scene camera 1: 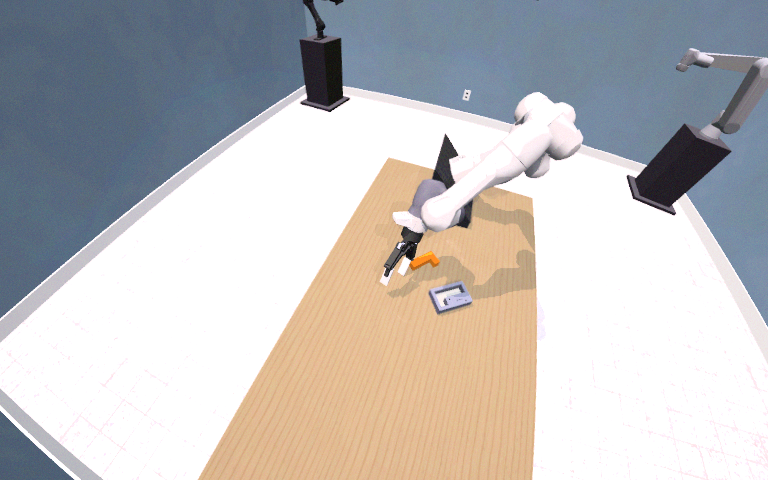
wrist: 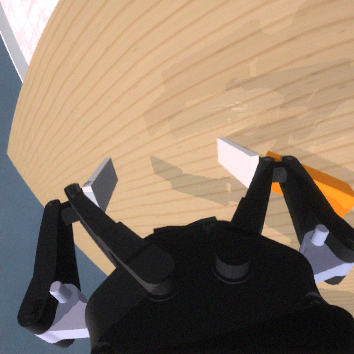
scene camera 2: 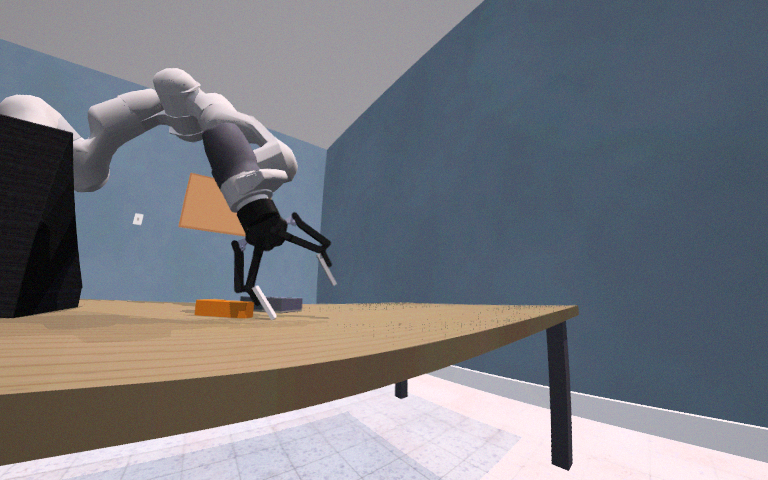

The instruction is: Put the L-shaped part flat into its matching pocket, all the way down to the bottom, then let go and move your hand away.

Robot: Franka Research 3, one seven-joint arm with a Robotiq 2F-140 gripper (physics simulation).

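Note:
The orange L-shaped part (scene camera 1: 421, 261) (scene camera 2: 218, 308) (wrist: 332, 189) lies flat on the table. The grey-blue frame block (scene camera 1: 436, 304) (scene camera 2: 287, 304) with the pocket lies on the table, apart from the part; in scene camera 1 it is nearer the camera and to the right of the part. My gripper (scene camera 1: 395, 271) (scene camera 2: 304, 294) (wrist: 165, 158) is wide open, with nothing between its fingers, and it is tilted. One finger is low beside the orange part and partly hides it in the wrist view; the other is higher and farther away. Whether that finger touches the part is unclear.
The wooden table (scene camera 1: 390, 384) (scene camera 2: 424, 333) (wrist: 90, 100) carries both objects. A black slab (scene camera 1: 445, 155) (scene camera 2: 39, 226) stands behind the arm at the table's far end. Two pedestals with other arms (scene camera 1: 321, 73) (scene camera 1: 682, 164) stand on the floor beyond the table.

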